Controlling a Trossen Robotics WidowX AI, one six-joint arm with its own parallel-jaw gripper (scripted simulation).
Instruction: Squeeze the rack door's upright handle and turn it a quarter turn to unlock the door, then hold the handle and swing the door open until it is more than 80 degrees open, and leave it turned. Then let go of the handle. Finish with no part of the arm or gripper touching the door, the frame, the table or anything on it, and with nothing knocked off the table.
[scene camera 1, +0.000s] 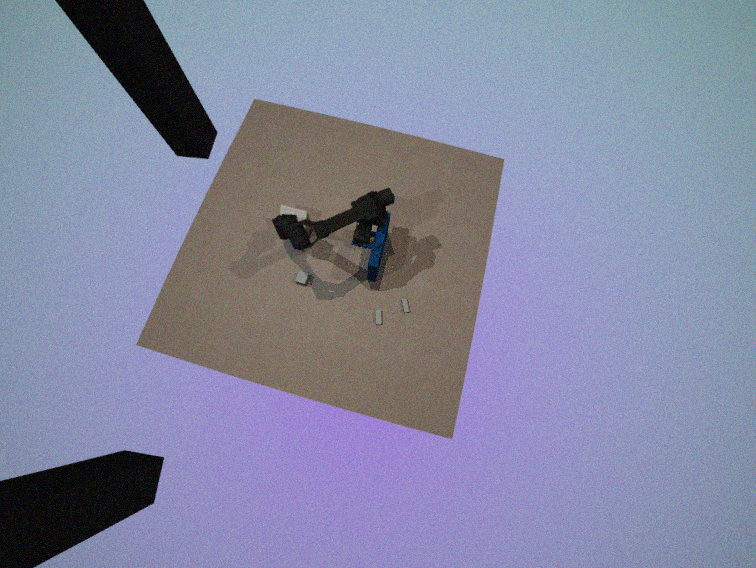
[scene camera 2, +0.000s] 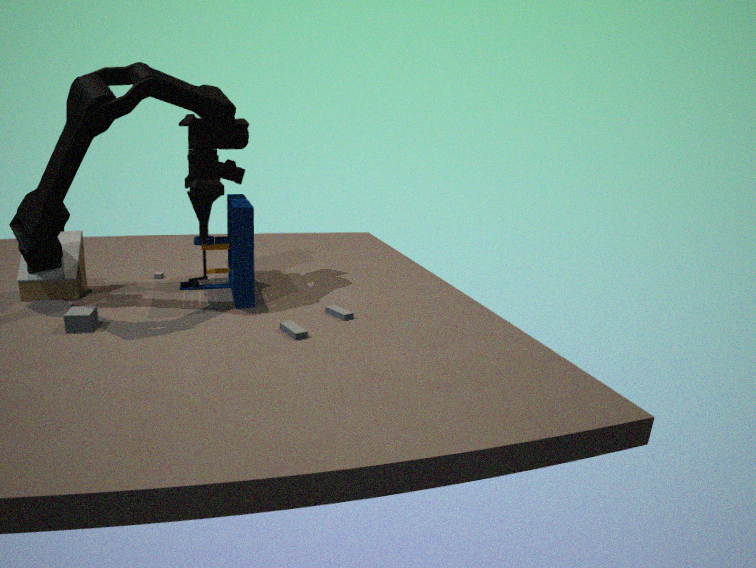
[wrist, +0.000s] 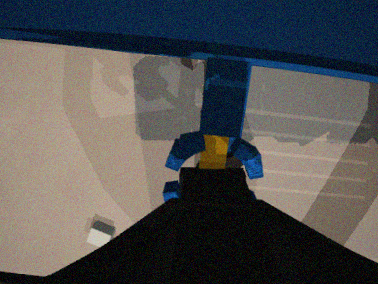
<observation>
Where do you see a blue rack door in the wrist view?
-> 227, 76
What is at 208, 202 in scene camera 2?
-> My gripper.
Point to my gripper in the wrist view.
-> At 215, 211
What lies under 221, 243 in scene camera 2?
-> A blue rack door.
</observation>
